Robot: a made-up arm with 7 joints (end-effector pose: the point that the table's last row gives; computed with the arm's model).
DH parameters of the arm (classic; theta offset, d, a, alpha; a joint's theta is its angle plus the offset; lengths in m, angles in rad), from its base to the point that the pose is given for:
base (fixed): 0 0.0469 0 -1.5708
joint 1: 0 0.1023 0.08 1.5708
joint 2: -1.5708 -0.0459 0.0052 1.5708
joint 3: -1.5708 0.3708 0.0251 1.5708
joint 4: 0 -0.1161 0.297 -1.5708
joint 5: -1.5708 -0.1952 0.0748 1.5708
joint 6: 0 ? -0.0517 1.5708
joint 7: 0 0.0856 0.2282 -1.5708
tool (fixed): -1.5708 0.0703 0 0
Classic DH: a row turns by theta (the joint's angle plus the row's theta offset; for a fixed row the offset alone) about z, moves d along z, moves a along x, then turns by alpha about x.
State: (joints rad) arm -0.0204 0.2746 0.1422 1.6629 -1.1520 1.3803 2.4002
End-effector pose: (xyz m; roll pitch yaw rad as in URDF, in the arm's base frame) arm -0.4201 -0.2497 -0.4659 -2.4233 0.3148 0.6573
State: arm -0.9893 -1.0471 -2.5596 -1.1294 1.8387 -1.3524 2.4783
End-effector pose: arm 0.0015 0.3229 0.1812 0.6795 1.1374 1.9840
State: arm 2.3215 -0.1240 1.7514 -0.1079 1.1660 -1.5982 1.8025
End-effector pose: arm 0.1628 -0.1105 0.2714 0.9839 0.1490 1.4006
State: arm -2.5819 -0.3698 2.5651 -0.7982 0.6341 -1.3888 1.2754
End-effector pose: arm 0.0845 0.1699 0.0397 2.4869 -0.0546 1.6246
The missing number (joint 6, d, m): -0.0408
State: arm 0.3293 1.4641 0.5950 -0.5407 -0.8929 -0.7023 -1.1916
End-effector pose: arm 0.0050 0.1966 -0.2247 -0.4474 -0.0385 1.0570
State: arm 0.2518 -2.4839 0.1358 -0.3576 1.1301 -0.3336 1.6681
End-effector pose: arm 0.1250 0.1737 -0.1115 0.2384 -0.8703 -2.4045
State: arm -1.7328 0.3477 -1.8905 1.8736 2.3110 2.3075 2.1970
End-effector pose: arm 0.3806 -0.0448 -0.8630 -1.9233 -0.0228 -0.7479
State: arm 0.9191 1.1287 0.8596 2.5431 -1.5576 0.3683 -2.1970
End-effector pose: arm -0.3353 -0.5758 0.2806 2.4879 0.6196 -1.8665
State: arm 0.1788 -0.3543 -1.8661 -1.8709 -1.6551 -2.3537 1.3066
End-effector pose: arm -0.1468 0.1121 -0.3235 -1.6119 -0.0157 0.0947
